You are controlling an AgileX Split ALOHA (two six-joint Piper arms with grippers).
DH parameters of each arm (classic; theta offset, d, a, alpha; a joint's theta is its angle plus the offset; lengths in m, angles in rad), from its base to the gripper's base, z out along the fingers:
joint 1: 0 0.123 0 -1.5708
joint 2: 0.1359 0 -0.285 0
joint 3: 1.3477 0 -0.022 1.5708
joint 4: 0 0.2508 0 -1.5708
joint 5: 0 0 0.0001 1.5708
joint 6: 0 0.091 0 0
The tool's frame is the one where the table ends.
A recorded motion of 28 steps. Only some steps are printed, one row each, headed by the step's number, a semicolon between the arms.
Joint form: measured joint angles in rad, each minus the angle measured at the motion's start. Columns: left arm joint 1, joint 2, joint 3, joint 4, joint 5, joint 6; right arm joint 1, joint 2, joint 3, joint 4, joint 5, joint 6.
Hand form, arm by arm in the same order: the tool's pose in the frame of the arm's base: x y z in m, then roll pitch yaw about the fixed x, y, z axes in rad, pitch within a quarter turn. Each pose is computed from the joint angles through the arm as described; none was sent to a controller.
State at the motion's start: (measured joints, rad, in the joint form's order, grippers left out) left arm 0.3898 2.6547 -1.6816 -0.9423 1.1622 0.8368; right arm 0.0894 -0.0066 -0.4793 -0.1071 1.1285 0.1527
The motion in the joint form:
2: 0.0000 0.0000 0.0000 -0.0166 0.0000 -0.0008; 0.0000 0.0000 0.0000 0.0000 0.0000 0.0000
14: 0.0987 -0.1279 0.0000 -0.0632 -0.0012 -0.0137; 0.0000 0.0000 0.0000 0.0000 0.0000 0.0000
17: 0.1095 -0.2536 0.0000 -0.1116 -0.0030 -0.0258; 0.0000 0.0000 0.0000 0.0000 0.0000 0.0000
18: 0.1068 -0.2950 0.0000 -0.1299 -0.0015 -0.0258; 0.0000 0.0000 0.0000 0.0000 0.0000 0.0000
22: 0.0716 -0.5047 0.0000 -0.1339 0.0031 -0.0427; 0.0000 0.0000 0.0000 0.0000 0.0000 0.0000
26: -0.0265 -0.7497 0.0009 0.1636 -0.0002 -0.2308; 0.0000 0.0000 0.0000 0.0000 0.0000 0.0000
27: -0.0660 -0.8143 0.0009 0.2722 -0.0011 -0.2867; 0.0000 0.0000 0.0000 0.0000 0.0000 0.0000
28: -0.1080 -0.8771 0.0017 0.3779 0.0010 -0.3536; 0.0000 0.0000 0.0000 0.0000 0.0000 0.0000
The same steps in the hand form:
2: 0.4228 0.0997 -0.0176 -2.2668 0.0045 -2.9615; -0.0060 -0.0094 0.2666 3.0650 1.0187 3.0275
14: 0.4267 0.1469 0.0405 -2.2598 0.1266 -2.8192; -0.0060 -0.0094 0.2666 3.0650 1.0187 3.0275
17: 0.4339 0.1540 0.0998 -2.2405 0.2477 -2.7650; -0.0060 -0.0094 0.2666 3.0650 1.0187 3.0275
18: 0.4358 0.1527 0.1198 -2.2292 0.2899 -2.7553; -0.0060 -0.0094 0.2666 3.0650 1.0187 3.0275
22: 0.4324 0.1328 0.2151 -2.2434 0.4835 -2.7879; -0.0060 -0.0094 0.2666 3.0650 1.0187 3.0275
26: 0.4024 0.0902 0.3008 -2.5379 0.5511 -2.9863; -0.0060 -0.0094 0.2666 3.0650 1.0187 3.0275
27: 0.3914 0.0767 0.3208 -2.6493 0.5617 -3.0549; -0.0060 -0.0094 0.2666 3.0650 1.0187 3.0275
28: 0.3794 0.0633 0.3398 -2.7494 0.5663 -3.1049; -0.0060 -0.0094 0.2666 3.0650 1.0187 3.0275

